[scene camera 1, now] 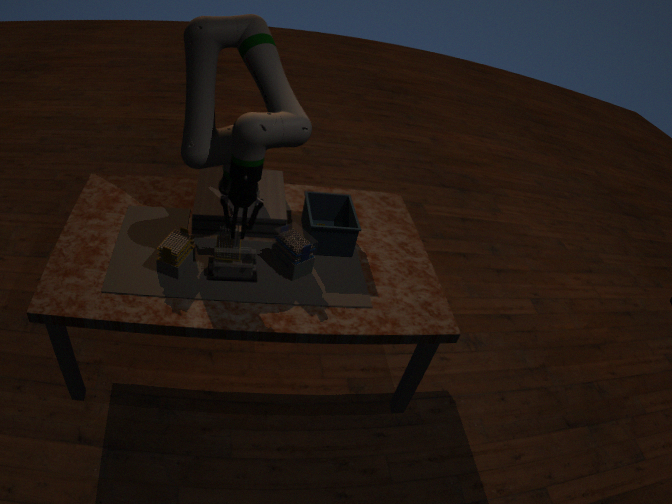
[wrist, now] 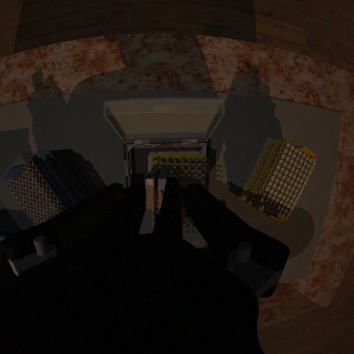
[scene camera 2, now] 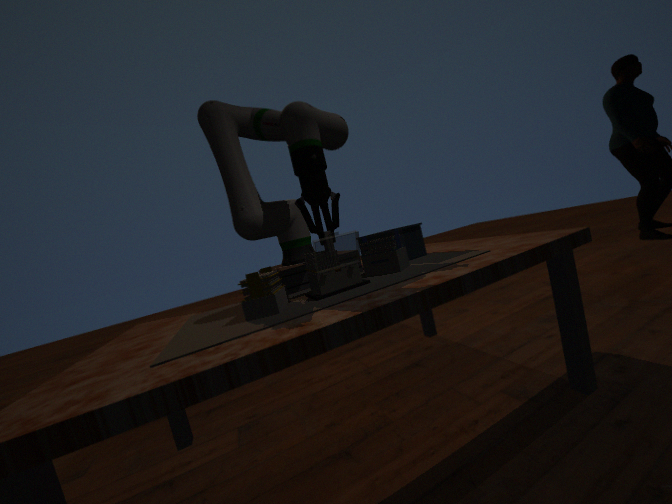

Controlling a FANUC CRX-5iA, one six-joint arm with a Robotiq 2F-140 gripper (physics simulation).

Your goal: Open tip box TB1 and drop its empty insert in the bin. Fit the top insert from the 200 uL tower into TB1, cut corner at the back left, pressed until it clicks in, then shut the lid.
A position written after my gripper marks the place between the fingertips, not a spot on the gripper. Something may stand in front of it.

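My gripper (scene camera 1: 236, 247), (wrist: 160, 174) is here, as are a bin (scene camera 1: 338, 237) and a clear lid (wrist: 177, 118). A blue tower (scene camera 2: 385, 252) rests on a grey mat.
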